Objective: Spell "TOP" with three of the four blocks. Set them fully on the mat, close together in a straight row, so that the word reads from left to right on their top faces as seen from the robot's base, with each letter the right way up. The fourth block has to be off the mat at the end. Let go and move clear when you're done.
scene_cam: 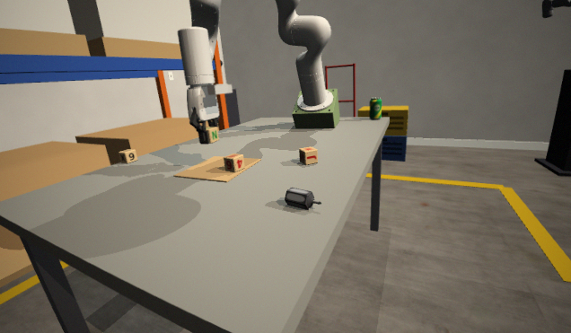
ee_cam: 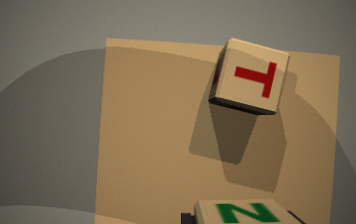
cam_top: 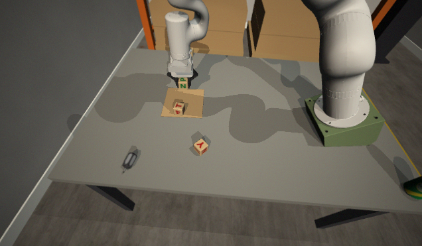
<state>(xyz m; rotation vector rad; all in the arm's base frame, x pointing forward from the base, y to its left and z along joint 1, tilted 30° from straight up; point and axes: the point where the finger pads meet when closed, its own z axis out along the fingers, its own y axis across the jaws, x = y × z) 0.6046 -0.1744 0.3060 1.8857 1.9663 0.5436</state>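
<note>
The tan mat lies 3 cm to the left of my hand and 10 cm below it. From my hand the other things lie so: dark motor (18 cm ahead, 37 cm to the left, 9 cm below); then P block (right at my hand); then green can (92 cm behind, 46 cm to the left, 4 cm below).
</note>
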